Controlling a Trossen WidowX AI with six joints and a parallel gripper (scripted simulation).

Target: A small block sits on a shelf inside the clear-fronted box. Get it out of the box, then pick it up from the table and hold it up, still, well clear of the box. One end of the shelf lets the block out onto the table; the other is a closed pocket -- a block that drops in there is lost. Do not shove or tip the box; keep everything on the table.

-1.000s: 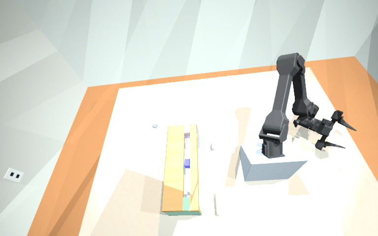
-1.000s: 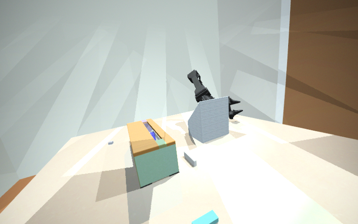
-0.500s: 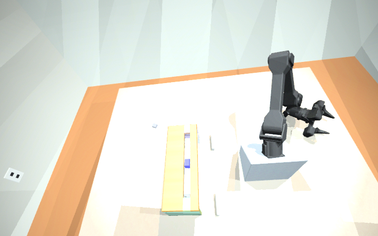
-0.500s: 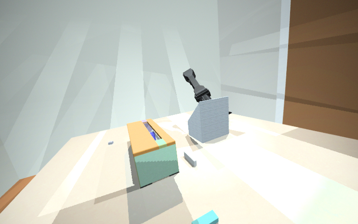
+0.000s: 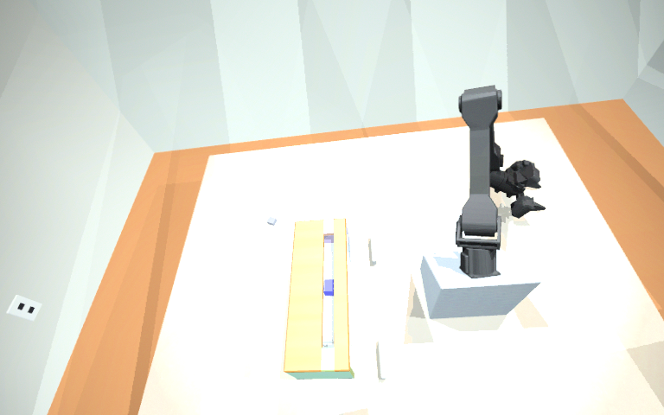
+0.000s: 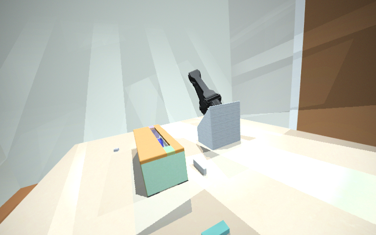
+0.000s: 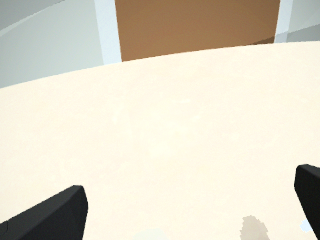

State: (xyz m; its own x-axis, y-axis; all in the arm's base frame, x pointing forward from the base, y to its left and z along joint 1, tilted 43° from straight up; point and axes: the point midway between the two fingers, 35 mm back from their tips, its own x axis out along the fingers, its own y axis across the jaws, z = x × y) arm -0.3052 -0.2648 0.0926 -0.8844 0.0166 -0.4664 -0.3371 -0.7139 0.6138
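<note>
Right now my gripper tip is 65 cm short of the long box, 20 cm to the right of it and 4 cm below it. Round my gripper tip: cyan block (69 cm ahead, 58 cm to the left, 2 cm below); grey piece (84 cm ahead, 10 cm to the right, 2 cm below); blue block (66 cm ahead, 19 cm to the left, 6 cm above).
</note>
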